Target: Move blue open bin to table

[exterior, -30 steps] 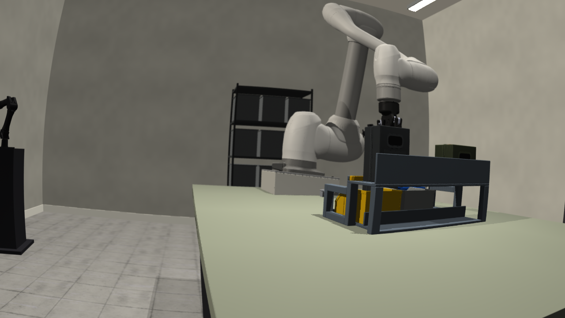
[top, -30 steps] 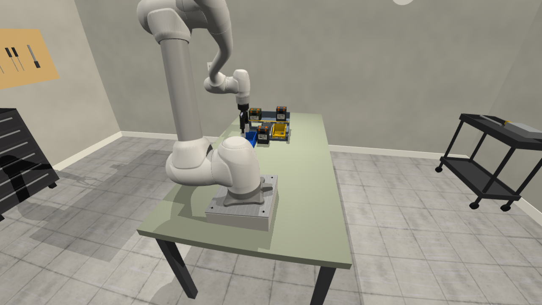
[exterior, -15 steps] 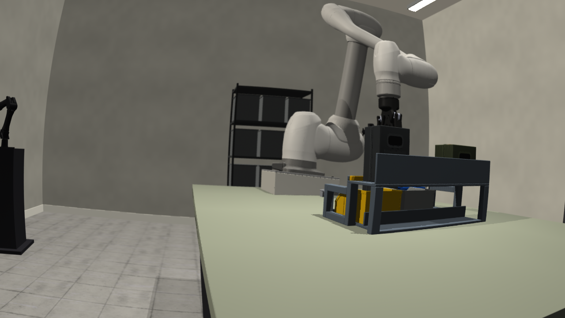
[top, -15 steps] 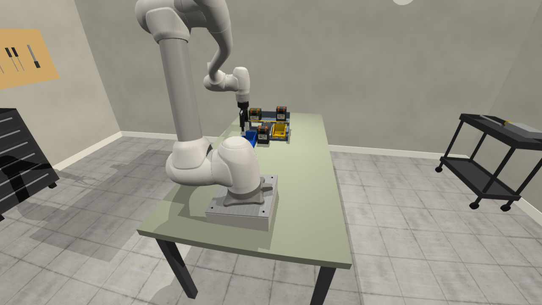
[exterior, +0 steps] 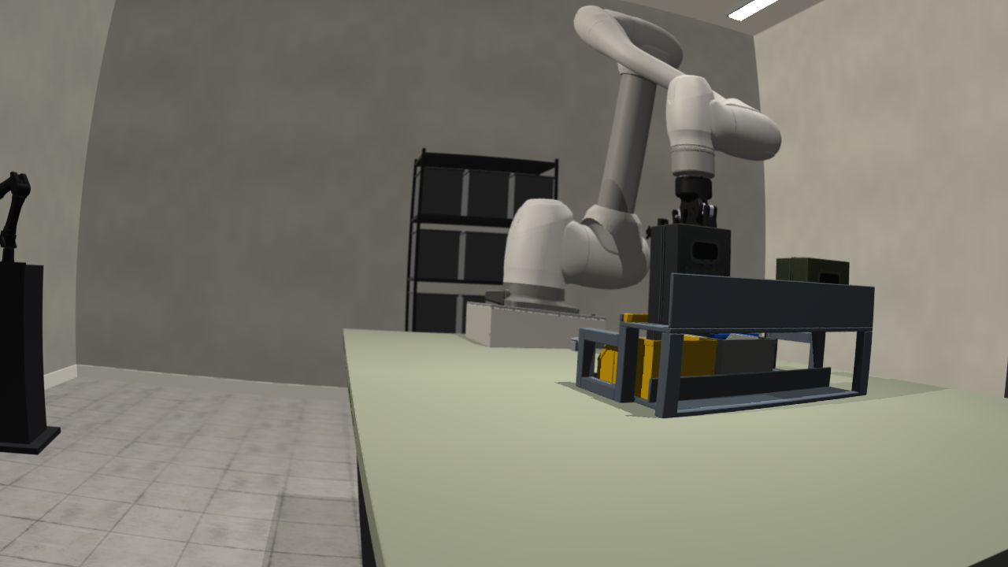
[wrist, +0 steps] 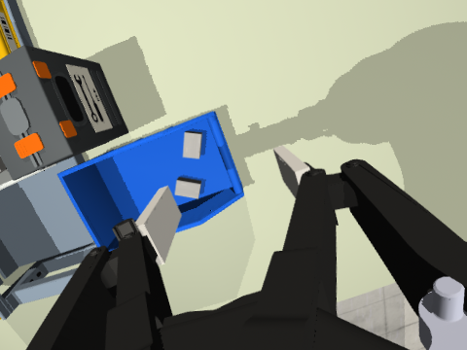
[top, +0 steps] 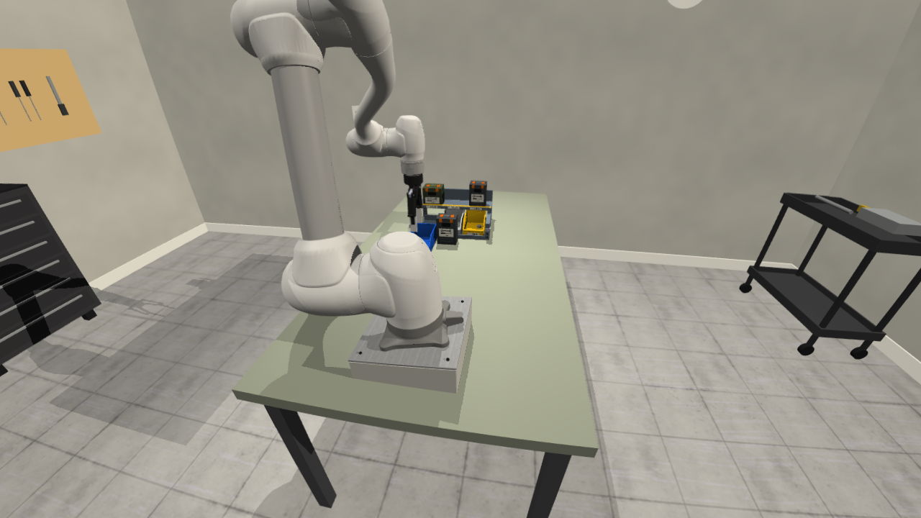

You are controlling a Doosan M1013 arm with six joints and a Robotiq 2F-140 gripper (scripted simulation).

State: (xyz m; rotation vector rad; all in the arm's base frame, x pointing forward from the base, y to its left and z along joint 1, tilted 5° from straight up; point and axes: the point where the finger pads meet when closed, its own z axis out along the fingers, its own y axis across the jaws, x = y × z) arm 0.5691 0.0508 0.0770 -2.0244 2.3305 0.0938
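The blue open bin lies 120 mm below my hand, 80 mm ahead of it and 10 mm to the right of it. From my hand the other things lie so: yellow bin: 260 mm to the right, 240 mm ahead, 110 mm below; grey bin: 250 mm ahead, 150 mm to the right, 110 mm below.
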